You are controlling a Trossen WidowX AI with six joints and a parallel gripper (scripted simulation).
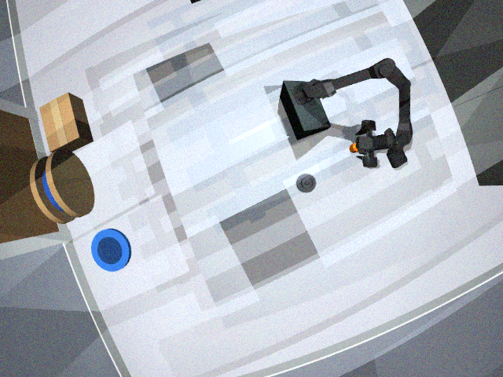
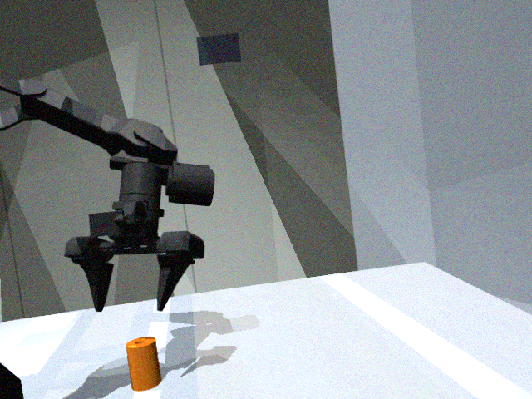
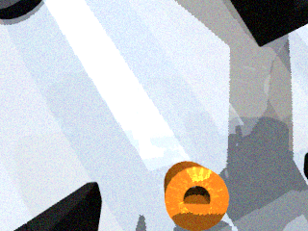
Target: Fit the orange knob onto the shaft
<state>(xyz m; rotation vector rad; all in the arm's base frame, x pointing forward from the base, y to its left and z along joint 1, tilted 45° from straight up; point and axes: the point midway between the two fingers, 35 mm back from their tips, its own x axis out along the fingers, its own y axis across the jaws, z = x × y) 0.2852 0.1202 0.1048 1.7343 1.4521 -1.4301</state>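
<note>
My gripper tip is 10 mm short of the orange knob, 20 mm to the right of it and 80 mm above it. Round my gripper tip: dark shaft 50 mm ahead, 250 mm to the right, 80 mm below.
</note>
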